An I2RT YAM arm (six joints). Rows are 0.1 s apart.
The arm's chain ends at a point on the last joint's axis. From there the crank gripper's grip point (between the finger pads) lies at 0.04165 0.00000 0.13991 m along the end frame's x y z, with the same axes.
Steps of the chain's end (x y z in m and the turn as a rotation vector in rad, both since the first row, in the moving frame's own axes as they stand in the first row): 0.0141 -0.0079 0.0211 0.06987 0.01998 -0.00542; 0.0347 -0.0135 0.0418 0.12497 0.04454 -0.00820; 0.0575 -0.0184 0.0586 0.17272 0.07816 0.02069; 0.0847 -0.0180 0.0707 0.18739 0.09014 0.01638; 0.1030 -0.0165 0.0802 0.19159 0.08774 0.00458; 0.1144 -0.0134 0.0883 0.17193 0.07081 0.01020; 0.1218 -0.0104 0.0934 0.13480 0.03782 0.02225; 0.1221 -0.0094 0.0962 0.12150 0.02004 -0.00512; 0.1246 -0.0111 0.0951 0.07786 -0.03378 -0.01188; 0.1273 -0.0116 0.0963 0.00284 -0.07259 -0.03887
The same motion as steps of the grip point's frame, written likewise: 0.0169 -0.0179 0.0199 0.06987 0.01998 -0.00542; 0.0408 -0.0312 0.0387 0.12497 0.04454 -0.00820; 0.0685 -0.0412 0.0529 0.17272 0.07816 0.02069; 0.0973 -0.0429 0.0640 0.18739 0.09014 0.01638; 0.1151 -0.0425 0.0735 0.19159 0.08774 0.00458; 0.1243 -0.0366 0.0830 0.17193 0.07081 0.01020; 0.1272 -0.0281 0.0905 0.13480 0.03782 0.02225; 0.1248 -0.0265 0.0943 0.12150 0.02004 -0.00512; 0.1198 -0.0225 0.0960 0.07786 -0.03378 -0.01188; 0.1170 -0.0134 0.0989 0.00284 -0.07259 -0.03887
